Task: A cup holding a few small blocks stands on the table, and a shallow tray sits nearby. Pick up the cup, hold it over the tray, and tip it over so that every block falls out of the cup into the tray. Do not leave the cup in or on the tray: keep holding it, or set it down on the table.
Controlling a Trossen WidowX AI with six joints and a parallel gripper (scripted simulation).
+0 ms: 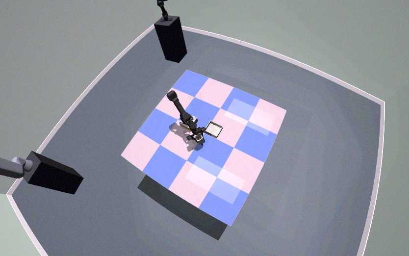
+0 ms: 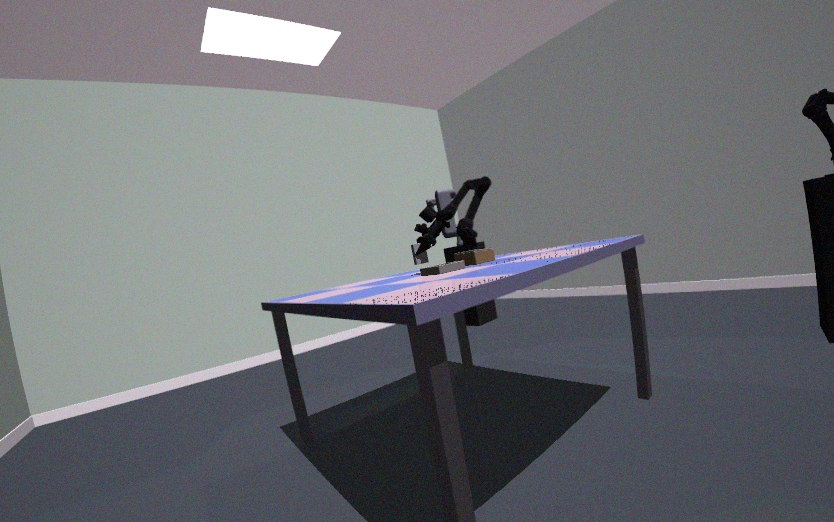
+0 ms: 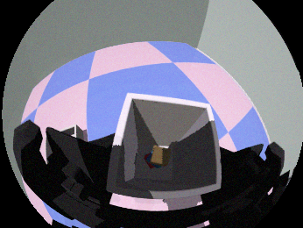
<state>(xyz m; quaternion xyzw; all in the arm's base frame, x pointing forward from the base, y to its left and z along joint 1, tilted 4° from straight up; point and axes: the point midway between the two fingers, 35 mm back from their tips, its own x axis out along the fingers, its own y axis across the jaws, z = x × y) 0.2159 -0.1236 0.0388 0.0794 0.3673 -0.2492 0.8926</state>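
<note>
Right now the red block is 20 mm behind my gripper tip, 10 mm to the left of it and 30 mm below it. Round my gripper tip: grey cup (20 mm behind, 10 mm to the left, 20 mm below).
</note>
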